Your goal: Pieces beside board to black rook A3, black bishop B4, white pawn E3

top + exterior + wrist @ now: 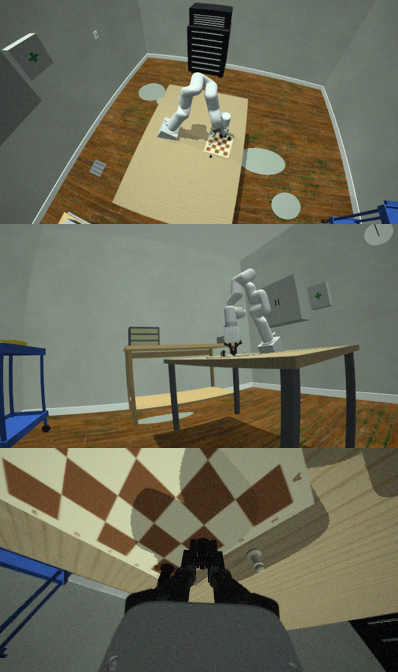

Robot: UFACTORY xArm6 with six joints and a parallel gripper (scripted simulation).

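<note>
The black chess piece is 10 mm below my hand. Round my hand: chessboard (80 mm to the right, 30 mm below); then white pawn (40 mm behind, 60 mm to the left, 20 mm below).
</note>
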